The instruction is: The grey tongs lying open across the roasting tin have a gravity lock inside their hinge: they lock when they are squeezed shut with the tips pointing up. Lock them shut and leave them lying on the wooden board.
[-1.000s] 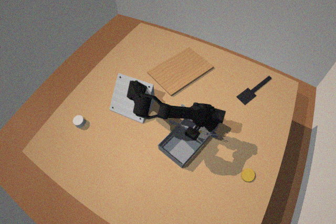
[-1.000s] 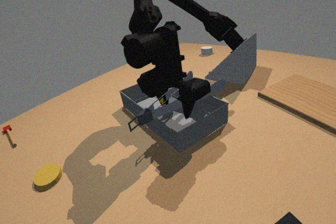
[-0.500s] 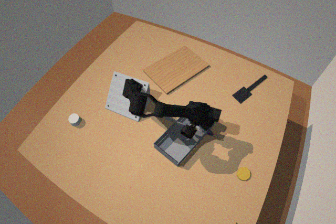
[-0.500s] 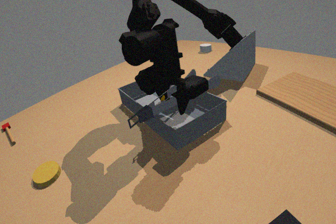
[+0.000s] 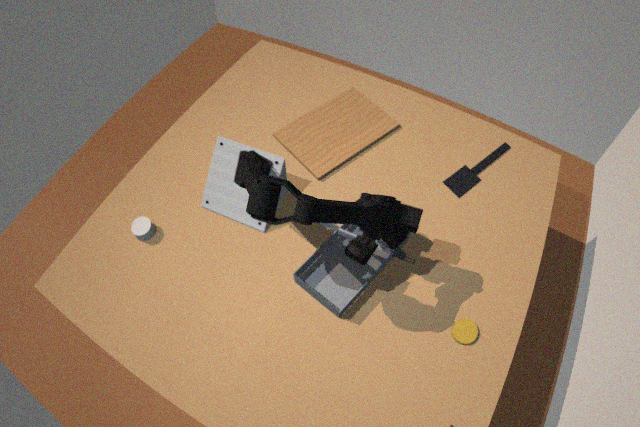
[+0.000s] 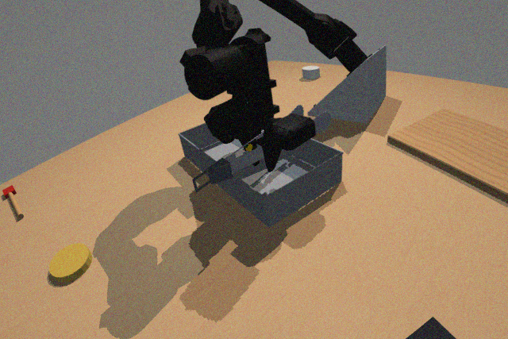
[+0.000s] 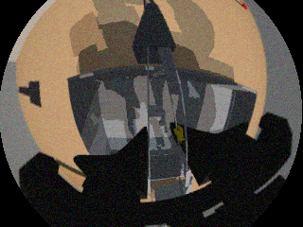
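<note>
Now: gripper tip 50 mm to the left of the grey roasting tin and 20 mm past it. Round my gripper tip: wooden board: 340 mm to the left, 290 mm behind, 20 mm below; then yellow disc: 340 mm ahead, 100 mm to the right, 20 mm below; then black spatula: 440 mm to the left, 190 mm ahead, 20 mm below.
</note>
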